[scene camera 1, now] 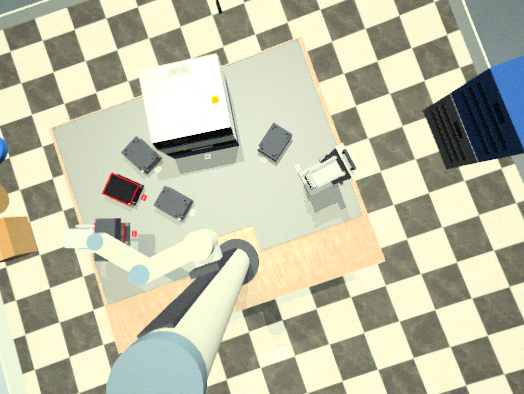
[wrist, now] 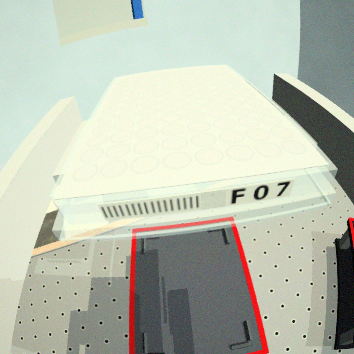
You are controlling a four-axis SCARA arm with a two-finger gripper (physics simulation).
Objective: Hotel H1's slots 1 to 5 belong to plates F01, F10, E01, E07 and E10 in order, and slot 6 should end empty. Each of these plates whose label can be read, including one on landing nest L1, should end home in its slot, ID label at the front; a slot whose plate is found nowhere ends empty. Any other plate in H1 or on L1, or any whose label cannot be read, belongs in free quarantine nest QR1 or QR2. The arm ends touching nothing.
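Frame: origin at the arm's base, x left, y back, z up, level; metres.
Seen in the pictures: gripper, between the fingertips: point(scene camera 1: 77, 238) point(wrist: 176, 96).
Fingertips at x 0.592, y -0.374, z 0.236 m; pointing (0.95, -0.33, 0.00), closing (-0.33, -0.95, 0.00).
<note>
A point is followed by its place in that frame.
Plate F07 point(scene camera 1: 76, 239) @[x 0.594, y -0.370, z 0.239 m] point(wrist: 195, 135) @[x 0.548, y -0.361, z 0.239 m], pale with a clear skirt, is at the table's left edge; its label faces the wrist camera and reads F07. My gripper point(scene camera 1: 81, 238) @[x 0.592, y -0.374, z 0.236 m] point(wrist: 176, 96) @[x 0.592, y -0.374, z 0.236 m] is shut on it, a finger along each side. The plate is held level above the table. A red-rimmed nest point(scene camera 1: 124, 231) @[x 0.490, y -0.352, z 0.062 m] point(wrist: 200, 280) @[x 0.575, y -0.374, z 0.063 m] lies below and on the label side, partly hidden by the arm in the scene view. A second red-rimmed nest point(scene camera 1: 121, 189) @[x 0.436, y -0.567, z 0.063 m] point(wrist: 345, 295) @[x 0.465, y -0.526, z 0.018 m] is bare. What looks like hotel H1 point(scene camera 1: 344, 165) @[x -0.620, y -0.278, z 0.309 m] stands at the right; its slots and plate labels cannot be read.
A large white instrument point(scene camera 1: 187, 107) @[x -0.074, y -0.760, z 0.259 m] stands at the back. Grey nests point(scene camera 1: 141, 155) @[x 0.279, y -0.703, z 0.063 m] point(scene camera 1: 173, 203) @[x 0.199, y -0.405, z 0.062 m] point(scene camera 1: 275, 142) @[x -0.412, y -0.527, z 0.063 m] without plates lie on the table; their tags are too small to read. The arm point(scene camera 1: 170, 260) @[x 0.148, y -0.153, z 0.397 m] reaches across the front left from its base.
</note>
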